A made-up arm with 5 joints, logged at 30 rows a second.
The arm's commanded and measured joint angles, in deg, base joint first. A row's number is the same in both.
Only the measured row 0 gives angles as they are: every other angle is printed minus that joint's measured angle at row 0.
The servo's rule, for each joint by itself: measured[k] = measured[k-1] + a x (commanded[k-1-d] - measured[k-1]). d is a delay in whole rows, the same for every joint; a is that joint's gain. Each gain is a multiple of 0.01, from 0.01 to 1. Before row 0 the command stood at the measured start. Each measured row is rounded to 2 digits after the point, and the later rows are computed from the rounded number. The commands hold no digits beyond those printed.
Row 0, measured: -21.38, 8.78, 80.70, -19.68, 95.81
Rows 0 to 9, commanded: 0.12, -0.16, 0.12, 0.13, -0.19; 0.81, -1.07, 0.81, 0.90, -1.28; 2.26, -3.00, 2.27, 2.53, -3.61; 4.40, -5.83, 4.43, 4.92, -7.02; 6.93, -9.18, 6.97, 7.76, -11.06; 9.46, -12.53, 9.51, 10.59, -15.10; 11.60, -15.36, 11.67, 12.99, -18.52; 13.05, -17.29, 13.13, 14.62, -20.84; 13.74, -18.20, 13.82, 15.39, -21.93; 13.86, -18.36, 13.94, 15.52, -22.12
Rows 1 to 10, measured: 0.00, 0.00, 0.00, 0.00, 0.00; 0.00, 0.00, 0.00, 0.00, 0.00; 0.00, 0.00, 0.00, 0.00, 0.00; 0.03, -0.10, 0.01, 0.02, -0.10; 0.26, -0.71, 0.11, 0.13, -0.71; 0.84, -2.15, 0.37, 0.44, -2.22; 1.87, -4.47, 0.86, 1.02, -4.72; 3.34, -7.44, 1.59, 1.90, -8.02; 5.11, -10.65, 2.54, 3.03, -11.70; 6.99, -13.62, 3.64, 4.32, -15.25
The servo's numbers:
d 3
a 0.29 0.63 0.12 0.13 0.52

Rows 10 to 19, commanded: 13.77, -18.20, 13.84, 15.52, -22.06; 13.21, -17.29, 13.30, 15.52, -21.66; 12.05, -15.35, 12.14, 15.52, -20.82; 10.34, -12.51, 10.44, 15.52, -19.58; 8.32, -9.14, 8.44, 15.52, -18.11; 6.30, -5.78, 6.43, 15.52, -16.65; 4.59, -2.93, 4.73, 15.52, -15.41; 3.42, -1.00, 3.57, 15.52, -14.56; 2.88, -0.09, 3.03, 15.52, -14.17; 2.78, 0.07, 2.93, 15.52, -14.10
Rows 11 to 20, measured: 8.75, -15.93, 4.78, 5.66, -18.16; 10.20, -17.36, 5.86, 6.92, -20.12; 11.26, -17.99, 6.83, 8.04, -21.16; 11.99, -18.12, 7.67, 9.01, -21.63; 12.34, -17.60, 8.35, 9.86, -21.65; 12.26, -16.18, 8.80, 10.60, -21.22; 11.70, -13.87, 9.00, 11.24, -20.37; 10.72, -10.89, 8.93, 11.80, -19.19; 9.44, -7.67, 8.63, 12.28, -17.87; 8.03, -4.68, 8.16, 12.70, -16.59
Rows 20 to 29, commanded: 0.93, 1.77, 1.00, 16.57, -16.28; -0.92, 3.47, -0.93, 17.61, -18.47; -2.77, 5.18, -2.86, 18.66, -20.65; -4.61, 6.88, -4.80, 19.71, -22.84; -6.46, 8.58, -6.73, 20.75, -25.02; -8.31, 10.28, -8.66, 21.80, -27.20; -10.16, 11.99, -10.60, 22.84, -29.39; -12.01, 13.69, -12.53, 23.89, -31.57; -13.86, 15.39, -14.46, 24.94, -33.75; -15.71, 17.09, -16.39, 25.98, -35.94
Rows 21 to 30, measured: 6.69, -2.36, 7.61, 13.07, -15.53; 5.59, -0.93, 7.06, 13.39, -14.82; 4.78, -0.30, 6.56, 13.67, -14.45; 3.66, 1.00, 5.89, 14.05, -15.40; 2.33, 2.56, 5.07, 14.51, -17.00; 0.85, 4.21, 4.12, 15.05, -18.90; -0.73, 5.89, 3.05, 15.66, -20.95; -2.39, 7.58, 1.88, 16.32, -23.07; -4.11, 9.28, 0.62, 17.03, -25.22; -5.86, 10.99, -0.73, 17.79, -27.39
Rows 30 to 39, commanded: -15.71, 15.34, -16.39, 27.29, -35.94; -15.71, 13.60, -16.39, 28.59, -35.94; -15.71, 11.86, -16.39, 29.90, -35.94; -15.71, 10.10, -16.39, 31.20, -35.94; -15.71, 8.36, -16.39, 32.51, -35.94; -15.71, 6.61, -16.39, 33.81, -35.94; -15.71, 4.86, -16.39, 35.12, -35.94; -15.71, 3.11, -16.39, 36.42, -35.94; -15.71, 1.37, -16.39, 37.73, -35.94; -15.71, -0.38, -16.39, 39.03, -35.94
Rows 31 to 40, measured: -7.64, 12.69, -2.15, 18.58, -29.56; -9.44, 14.39, -3.63, 19.41, -31.74; -11.26, 16.09, -5.16, 20.26, -33.92; -12.55, 15.62, -6.51, 21.17, -34.97; -13.47, 14.35, -7.70, 22.13, -35.47; -14.12, 12.78, -8.74, 23.14, -35.71; -14.58, 11.09, -9.66, 24.19, -35.83; -14.91, 9.37, -10.47, 25.27, -35.89; -15.14, 7.63, -11.18, 26.38, -35.92; -15.31, 5.88, -11.81, 27.52, -35.93
